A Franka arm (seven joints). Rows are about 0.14 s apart.
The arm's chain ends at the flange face. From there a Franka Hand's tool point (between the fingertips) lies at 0.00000 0.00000 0.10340 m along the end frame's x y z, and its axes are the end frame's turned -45 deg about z.
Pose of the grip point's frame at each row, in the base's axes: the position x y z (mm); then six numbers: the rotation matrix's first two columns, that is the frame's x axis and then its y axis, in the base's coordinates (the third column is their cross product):
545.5 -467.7 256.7 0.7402 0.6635 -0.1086 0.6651 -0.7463 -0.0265
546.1 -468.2 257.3 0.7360 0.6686 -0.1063 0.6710 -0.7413 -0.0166
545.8 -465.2 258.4 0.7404 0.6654 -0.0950 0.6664 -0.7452 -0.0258
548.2 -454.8 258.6 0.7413 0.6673 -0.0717 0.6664 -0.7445 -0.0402
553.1 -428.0 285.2 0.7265 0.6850 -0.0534 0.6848 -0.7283 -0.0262
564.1 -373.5 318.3 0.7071 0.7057 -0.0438 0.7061 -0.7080 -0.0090
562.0 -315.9 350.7 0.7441 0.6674 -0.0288 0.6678 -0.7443 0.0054
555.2 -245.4 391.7 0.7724 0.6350 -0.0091 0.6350 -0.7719 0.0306
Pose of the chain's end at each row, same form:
555.7 -462.3 359.4 0.9937 -0.0585 -0.0955 -0.0531 -0.9969 0.0581
555.4 -462.1 360.1 0.9949 -0.0514 -0.0869 -0.0460 -0.9969 0.0634
554.9 -460.6 361.3 0.9948 -0.0564 -0.0854 -0.0523 -0.9974 0.0489
556.5 -452.9 361.6 0.9954 -0.0546 -0.0791 -0.0530 -0.9983 0.0223
559.0 -426.2 388.4 0.9979 -0.0306 -0.0563 -0.0295 -0.9994 0.0192
568.0 -371.0 421.6 0.9993 -0.0016 -0.0373 -0.0007 -0.9996 0.0246
563.8 -313.5 454.1 0.9984 -0.0544 -0.0165 -0.0540 -0.9982 0.0242
553.9 -242.4 495.0 0.9952 -0.0968 0.0152 -0.0972 -0.9948 0.0281

